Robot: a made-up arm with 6 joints.
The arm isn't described. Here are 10 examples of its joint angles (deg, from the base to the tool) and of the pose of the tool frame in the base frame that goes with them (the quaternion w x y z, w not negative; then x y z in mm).
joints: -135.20 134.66 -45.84 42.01 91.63 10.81
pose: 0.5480 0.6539 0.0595 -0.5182 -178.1 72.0 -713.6
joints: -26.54 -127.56 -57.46 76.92 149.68 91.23
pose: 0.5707 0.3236 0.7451 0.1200 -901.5 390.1 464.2
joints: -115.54 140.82 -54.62 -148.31 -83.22 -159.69
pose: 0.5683 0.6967 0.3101 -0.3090 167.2 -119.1 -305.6
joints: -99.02 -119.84 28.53 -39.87 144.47 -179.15
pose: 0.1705 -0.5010 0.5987 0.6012 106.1 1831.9 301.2
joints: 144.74 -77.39 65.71 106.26 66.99 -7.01
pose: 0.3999 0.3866 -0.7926 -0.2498 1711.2 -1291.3 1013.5
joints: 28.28 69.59 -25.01 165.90 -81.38 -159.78
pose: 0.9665 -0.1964 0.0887 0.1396 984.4 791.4 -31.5
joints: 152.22 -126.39 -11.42 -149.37 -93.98 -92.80
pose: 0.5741 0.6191 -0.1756 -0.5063 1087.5 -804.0 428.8
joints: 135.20 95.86 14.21 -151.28 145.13 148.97
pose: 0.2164 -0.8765 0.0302 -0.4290 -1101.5 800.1 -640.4
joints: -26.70 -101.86 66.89 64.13 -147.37 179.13
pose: 0.4486 -0.7611 0.3832 -0.2696 -2020.5 900.1 64.4
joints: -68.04 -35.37 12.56 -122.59 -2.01 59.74
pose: 0.7735 0.1949 -0.5500 -0.2473 103.9 84.8 1985.1
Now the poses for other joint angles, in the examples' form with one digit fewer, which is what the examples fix.
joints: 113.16 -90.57 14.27 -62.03 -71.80 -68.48
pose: 0.100 -0.188 -0.445 -0.870 637 -1206 1265
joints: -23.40 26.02 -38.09 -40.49 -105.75 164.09
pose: 0.516 -0.035 0.015 0.856 690 -496 727
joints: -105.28 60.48 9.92 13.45 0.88 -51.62
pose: 0.412 0.497 0.005 -0.764 -688 -1640 397
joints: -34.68 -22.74 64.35 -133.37 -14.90 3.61
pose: 0.533 0.466 -0.413 0.573 -154 305 2478
